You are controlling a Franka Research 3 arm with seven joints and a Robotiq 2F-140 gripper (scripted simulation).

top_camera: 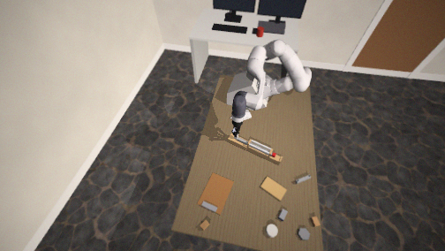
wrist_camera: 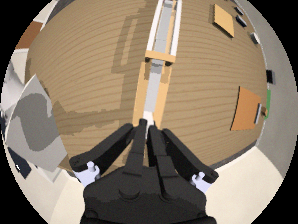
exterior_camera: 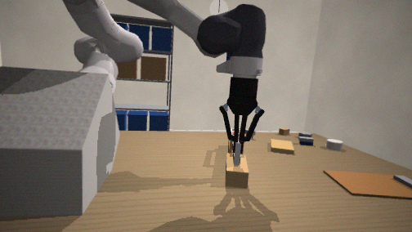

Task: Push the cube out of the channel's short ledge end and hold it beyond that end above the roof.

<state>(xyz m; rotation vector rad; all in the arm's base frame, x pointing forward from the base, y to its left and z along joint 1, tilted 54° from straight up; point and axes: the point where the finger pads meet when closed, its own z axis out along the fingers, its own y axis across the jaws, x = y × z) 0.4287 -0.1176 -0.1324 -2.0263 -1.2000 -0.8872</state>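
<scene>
Now: hand 290 mm to the right of the red cube, 110 mm short of it and 20 mm above it. Also, from my hand: wooden channel (180 mm to the left, 80 mm ahead, 20 mm below); tan board (340 mm ahead, 290 mm to the left, 70 mm below); white disc (610 mm ahead, 270 mm to the left, 60 mm below).
</scene>
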